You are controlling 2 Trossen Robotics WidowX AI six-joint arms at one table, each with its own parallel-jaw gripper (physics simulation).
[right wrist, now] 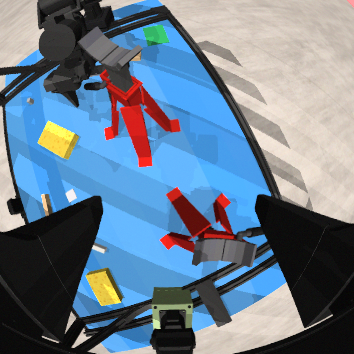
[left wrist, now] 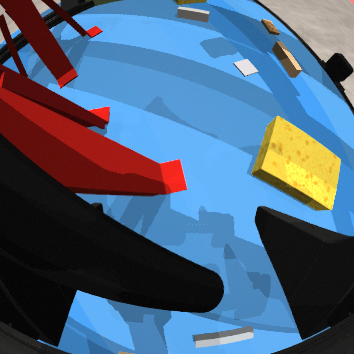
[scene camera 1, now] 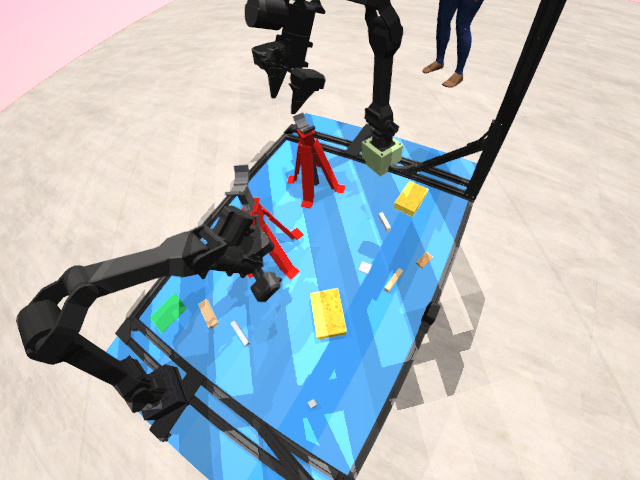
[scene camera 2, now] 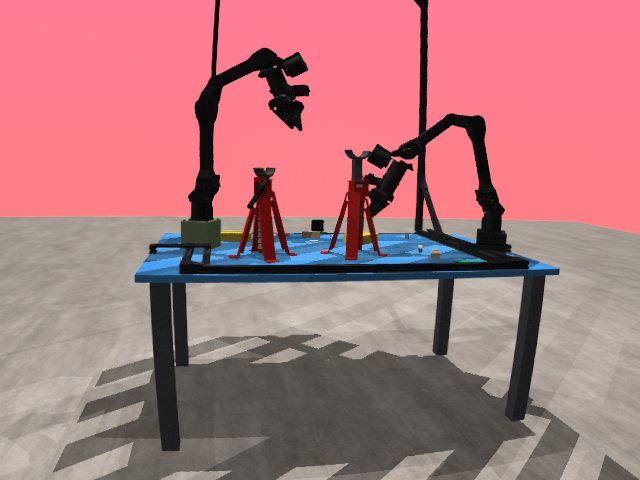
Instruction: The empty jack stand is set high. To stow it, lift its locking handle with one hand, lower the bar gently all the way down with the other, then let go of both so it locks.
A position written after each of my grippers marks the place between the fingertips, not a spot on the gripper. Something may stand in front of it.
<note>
My right gripper [scene camera 1: 282, 105] is open, with nothing in its grasp. On the table rests a green block [scene camera 1: 173, 307]. I also see my left gripper [scene camera 1: 272, 266].
My left gripper is seen too in the right wrist view [right wrist: 94, 103], in the left wrist view [left wrist: 181, 213] and in scene camera 2 [scene camera 2: 369, 217]. My right gripper is seen too in the right wrist view [right wrist: 180, 203] and in scene camera 2 [scene camera 2: 297, 130]. The left wrist view misses the green block: it is out of frame.
</note>
